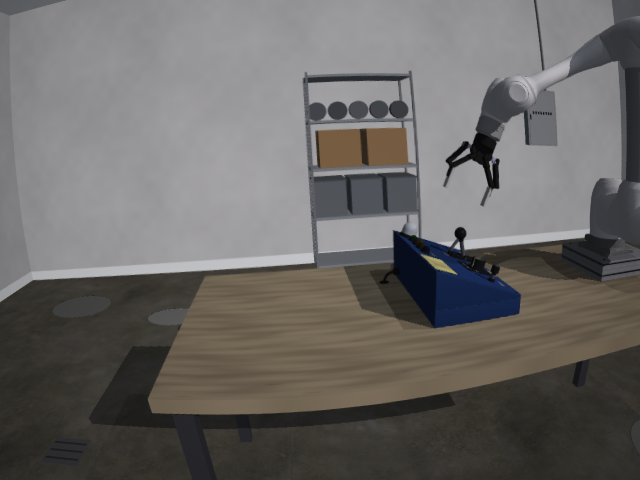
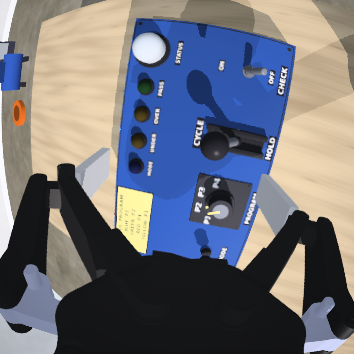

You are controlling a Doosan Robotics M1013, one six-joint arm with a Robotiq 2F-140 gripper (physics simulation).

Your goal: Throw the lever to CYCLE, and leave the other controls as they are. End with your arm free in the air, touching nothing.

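Observation:
The blue control panel (image 1: 473,302) (image 2: 175,175) stands on the table. Its lever, with a black ball knob (image 1: 460,233) (image 2: 215,145), leans toward the CYCLE label (image 2: 198,133), away from the HOLD label (image 2: 270,148). The CHECK toggle (image 2: 255,71) tips toward OFF. The pointer of the PROGRAM knob (image 2: 220,209) is by P1. A small black toggle (image 2: 205,251) is partly hidden by the gripper body. My gripper (image 1: 465,191) (image 2: 185,174) is open and empty, in the air above the panel, apart from the lever.
The panel carries a white STATUS dome (image 1: 409,228) (image 2: 149,48), several small lamps and a yellow note (image 1: 439,264) (image 2: 134,219). The wooden table (image 1: 289,351) (image 2: 72,90) lies beneath it. A shelf rack (image 1: 311,227) stands behind. An orange ring (image 2: 23,113) shows beyond the table edge.

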